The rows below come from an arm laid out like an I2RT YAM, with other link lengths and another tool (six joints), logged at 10 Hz.
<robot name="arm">
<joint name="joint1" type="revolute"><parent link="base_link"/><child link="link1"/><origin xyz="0 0 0.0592" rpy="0 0 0"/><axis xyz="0 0 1"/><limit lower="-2.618" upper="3.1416"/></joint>
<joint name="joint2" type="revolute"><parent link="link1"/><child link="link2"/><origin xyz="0.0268 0.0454 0.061" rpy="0 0 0"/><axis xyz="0 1 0"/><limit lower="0" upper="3.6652"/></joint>
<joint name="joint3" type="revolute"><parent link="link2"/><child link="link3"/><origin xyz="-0.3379 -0.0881 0" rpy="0 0 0"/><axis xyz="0 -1 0"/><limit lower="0" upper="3.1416"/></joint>
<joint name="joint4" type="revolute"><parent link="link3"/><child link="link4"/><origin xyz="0.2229 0.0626 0.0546" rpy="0 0 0"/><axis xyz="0 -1 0"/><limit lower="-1.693" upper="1.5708"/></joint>
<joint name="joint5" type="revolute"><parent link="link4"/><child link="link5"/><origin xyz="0.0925 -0.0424 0.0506" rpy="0 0 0"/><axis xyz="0 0 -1"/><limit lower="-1.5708" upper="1.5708"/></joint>
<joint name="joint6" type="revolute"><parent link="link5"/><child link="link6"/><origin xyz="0.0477 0 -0.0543" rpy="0 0 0"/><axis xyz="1 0 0"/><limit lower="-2.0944" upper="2.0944"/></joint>
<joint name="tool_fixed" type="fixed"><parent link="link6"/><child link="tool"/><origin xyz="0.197 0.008 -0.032" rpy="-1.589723 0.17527 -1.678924"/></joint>
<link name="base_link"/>
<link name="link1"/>
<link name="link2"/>
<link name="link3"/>
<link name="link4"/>
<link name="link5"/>
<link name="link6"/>
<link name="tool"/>
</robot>
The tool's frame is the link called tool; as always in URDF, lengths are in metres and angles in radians.
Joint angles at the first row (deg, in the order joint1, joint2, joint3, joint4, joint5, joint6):
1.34 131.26 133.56 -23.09 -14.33 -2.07
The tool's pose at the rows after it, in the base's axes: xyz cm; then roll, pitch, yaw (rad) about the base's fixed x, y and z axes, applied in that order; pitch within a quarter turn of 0, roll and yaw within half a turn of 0:
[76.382 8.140 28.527 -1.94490 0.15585 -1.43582]
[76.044 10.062 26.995 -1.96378 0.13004 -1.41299]
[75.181 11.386 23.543 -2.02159 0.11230 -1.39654]
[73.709 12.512 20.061 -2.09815 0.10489 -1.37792]
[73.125 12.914 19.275 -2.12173 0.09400 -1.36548]
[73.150 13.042 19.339 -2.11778 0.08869 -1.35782]
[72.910 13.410 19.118 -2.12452 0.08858 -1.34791]
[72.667 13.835 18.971 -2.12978 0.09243 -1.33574]
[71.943 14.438 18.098 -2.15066 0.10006 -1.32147]
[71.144 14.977 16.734 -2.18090 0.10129 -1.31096]
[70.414 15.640 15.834 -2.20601 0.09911 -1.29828]
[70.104 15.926 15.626 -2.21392 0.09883 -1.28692]
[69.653 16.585 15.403 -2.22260 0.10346 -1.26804]
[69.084 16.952 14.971 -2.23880 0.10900 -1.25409]
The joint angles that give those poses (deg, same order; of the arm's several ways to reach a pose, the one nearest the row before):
2.98 131.61 133.56 -22.59 -13.74 -3.38
4.75 131.44 131.07 -21.54 -12.88 -4.75
5.98 131.35 126.63 -20.67 -12.49 -5.98
6.94 131.42 123.48 -21.98 -12.67 -6.92
7.33 131.41 123.26 -23.24 -12.69 -7.79
7.40 131.41 123.24 -23.07 -12.84 -8.23
7.62 131.41 123.15 -23.42 -13.15 -8.47
7.79 131.42 123.11 -23.73 -13.72 -8.60
8.12 131.11 121.62 -23.79 -14.39 -8.67
8.58 131.04 120.03 -24.05 -14.59 -8.95
9.19 131.04 119.39 -24.93 -14.63 -9.34
9.34 131.04 119.39 -25.47 -15.03 -9.74
9.69 131.04 119.35 -26.04 -15.77 -10.07
9.85 131.04 119.22 -26.96 -16.47 -10.39

